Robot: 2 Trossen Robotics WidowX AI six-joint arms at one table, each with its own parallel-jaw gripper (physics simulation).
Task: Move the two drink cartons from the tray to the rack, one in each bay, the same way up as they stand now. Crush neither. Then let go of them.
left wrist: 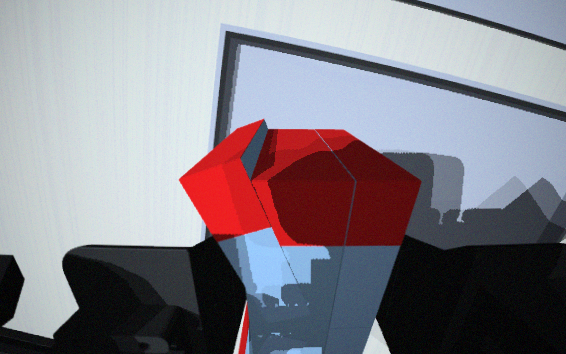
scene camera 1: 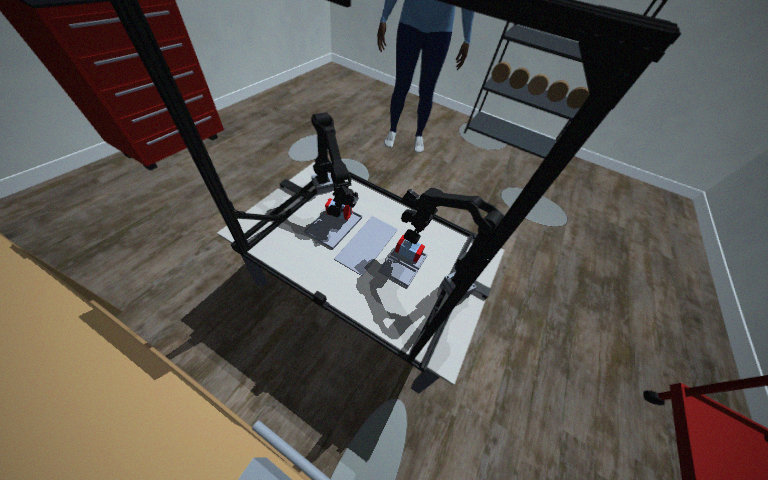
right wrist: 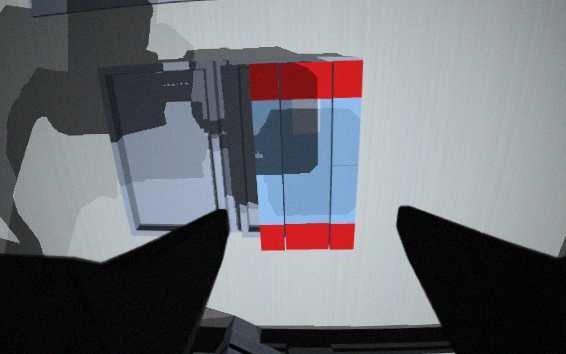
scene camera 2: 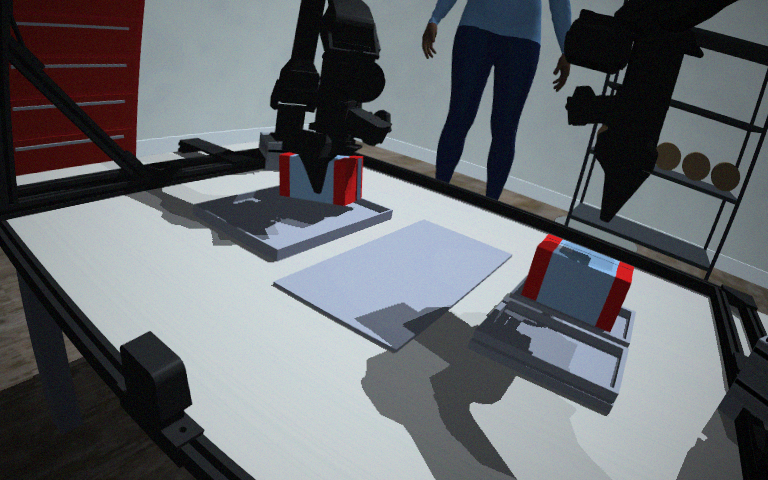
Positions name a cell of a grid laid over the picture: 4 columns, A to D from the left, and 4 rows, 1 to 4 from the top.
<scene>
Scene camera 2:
my left gripper: B2
my right gripper: D2
flat grey mat: C3
grey tray: B2
</scene>
